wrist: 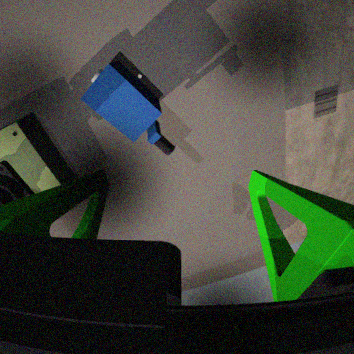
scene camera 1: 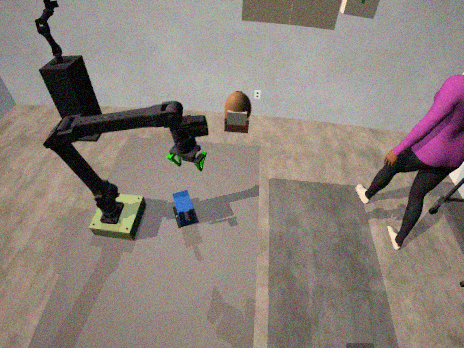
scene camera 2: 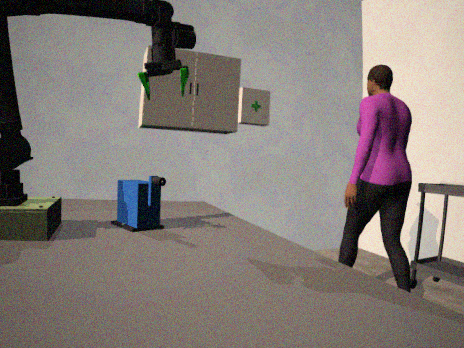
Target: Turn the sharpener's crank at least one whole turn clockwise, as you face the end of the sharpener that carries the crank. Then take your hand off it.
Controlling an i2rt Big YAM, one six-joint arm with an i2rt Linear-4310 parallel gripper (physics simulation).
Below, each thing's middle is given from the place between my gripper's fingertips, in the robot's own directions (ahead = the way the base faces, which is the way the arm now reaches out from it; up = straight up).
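Labels:
As for the blue sharpener (scene camera 2: 133,213), my hand is 60 mm past it and 290 mm above it.

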